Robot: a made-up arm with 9 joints. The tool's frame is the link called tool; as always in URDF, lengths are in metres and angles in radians. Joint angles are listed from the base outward.
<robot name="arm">
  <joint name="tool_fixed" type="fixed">
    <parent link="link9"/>
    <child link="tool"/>
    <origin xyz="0.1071 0.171 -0.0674" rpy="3.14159 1.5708 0"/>
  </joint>
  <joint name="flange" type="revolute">
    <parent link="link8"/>
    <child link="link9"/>
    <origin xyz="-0.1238 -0.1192 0.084" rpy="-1.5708 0 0"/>
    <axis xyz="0 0 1"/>
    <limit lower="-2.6" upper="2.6"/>
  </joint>
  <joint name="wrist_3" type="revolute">
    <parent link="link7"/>
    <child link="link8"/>
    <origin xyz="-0.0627 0.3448 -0.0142" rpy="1.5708 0 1.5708"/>
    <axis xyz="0 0 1"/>
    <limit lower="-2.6" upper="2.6"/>
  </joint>
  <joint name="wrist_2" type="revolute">
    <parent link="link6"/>
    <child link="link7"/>
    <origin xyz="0.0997 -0.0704 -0.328" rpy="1.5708 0 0"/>
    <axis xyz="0 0 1"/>
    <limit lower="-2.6" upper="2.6"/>
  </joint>
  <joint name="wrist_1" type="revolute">
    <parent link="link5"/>
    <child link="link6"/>
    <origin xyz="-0.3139 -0.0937 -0.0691" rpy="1.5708 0 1.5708"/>
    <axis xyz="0 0 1"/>
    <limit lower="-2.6" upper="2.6"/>
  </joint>
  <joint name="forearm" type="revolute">
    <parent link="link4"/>
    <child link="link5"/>
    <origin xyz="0.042 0.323 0.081" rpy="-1.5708 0 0"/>
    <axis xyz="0 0 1"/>
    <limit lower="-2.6" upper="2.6"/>
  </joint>
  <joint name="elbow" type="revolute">
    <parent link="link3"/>
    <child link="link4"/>
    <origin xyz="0.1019 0.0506 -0.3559" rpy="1.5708 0 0"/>
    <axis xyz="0 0 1"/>
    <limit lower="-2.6" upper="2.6"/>
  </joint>
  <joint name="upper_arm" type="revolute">
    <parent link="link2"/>
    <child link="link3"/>
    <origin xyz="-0.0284 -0.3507 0.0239" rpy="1.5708 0 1.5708"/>
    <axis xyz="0 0 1"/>
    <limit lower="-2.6" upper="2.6"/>
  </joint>
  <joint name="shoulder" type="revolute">
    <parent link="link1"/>
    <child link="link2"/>
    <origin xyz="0.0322 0.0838 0.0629" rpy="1.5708 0 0"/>
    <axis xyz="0 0 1"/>
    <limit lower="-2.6" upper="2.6"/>
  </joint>
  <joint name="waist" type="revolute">
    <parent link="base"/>
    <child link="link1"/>
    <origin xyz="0 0 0.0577" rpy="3.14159 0 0"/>
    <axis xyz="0 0 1"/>
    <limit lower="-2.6" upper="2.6"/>
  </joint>
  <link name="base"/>
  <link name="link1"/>
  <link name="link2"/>
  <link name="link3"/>
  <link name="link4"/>
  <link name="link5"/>
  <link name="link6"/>
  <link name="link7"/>
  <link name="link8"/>
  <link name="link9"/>
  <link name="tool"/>
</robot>
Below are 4 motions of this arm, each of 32 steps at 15 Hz.
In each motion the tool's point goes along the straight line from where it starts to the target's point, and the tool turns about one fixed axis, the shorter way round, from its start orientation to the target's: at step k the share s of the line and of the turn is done. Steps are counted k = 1, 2, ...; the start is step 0. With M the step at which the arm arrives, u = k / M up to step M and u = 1 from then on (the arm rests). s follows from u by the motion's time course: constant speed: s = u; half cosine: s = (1 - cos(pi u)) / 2; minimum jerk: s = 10 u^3 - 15 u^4 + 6 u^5.
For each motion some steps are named. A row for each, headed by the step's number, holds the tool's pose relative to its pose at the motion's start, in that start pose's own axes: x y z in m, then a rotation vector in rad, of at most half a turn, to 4 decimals.
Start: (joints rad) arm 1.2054 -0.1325 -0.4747 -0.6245 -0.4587 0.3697 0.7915 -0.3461 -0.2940
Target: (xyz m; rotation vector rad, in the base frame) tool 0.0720 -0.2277 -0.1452 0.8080 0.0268 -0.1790
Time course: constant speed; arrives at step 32
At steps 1, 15, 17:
1: 0.0067 0.0213 0.0002 0.0560 -0.0176 0.0409
15: 0.1005 0.3200 0.0034 0.8395 -0.2640 0.6138
17: 0.1139 0.3626 0.0038 0.9514 -0.2992 0.6956

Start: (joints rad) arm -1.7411 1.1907 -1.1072 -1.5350 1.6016 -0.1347 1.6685 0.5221 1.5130
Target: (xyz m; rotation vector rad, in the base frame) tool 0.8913 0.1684 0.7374 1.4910 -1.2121 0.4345
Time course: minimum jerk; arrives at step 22
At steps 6, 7, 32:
6: 0.0249 0.0076 0.0633 -0.0061 -0.0075 0.1085
7: 0.0363 0.0111 0.0923 -0.0089 -0.0110 0.1581
32: 0.1930 0.0592 0.4913 -0.0474 -0.0585 0.8413

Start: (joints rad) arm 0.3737 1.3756 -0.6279 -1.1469 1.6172 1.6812 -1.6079 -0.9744 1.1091
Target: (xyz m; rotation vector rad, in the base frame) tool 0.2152 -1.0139 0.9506 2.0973 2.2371 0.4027
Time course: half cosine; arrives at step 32
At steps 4, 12, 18, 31, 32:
4: 0.0250 0.0096 0.0112 0.0637 0.0070 -0.0530
12: 0.2023 0.0779 0.0912 0.5164 0.0570 -0.4299
18: 0.3917 0.1508 0.1766 0.9998 0.1103 -0.8323
31: 0.6540 0.2518 0.2948 1.6692 0.1841 -1.3896
32: 0.6556 0.2524 0.2955 1.6732 0.1845 -1.3929

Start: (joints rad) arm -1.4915 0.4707 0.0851 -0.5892 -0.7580 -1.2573 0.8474 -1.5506 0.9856
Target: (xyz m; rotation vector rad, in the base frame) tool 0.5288 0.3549 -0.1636 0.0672 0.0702 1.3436
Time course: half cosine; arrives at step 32
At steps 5, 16, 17, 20, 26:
5: -0.0500 0.0078 0.0107 -0.0176 0.0635 -0.0798
16: -0.4235 0.0656 0.0904 -0.1491 0.5374 -0.6760
17: -0.4651 0.0721 0.0993 -0.1637 0.5901 -0.7422
20: -0.5856 0.0908 0.1250 -0.2062 0.7431 -0.9346
26: -0.7757 0.1202 0.1656 -0.2731 0.9842 -1.2380

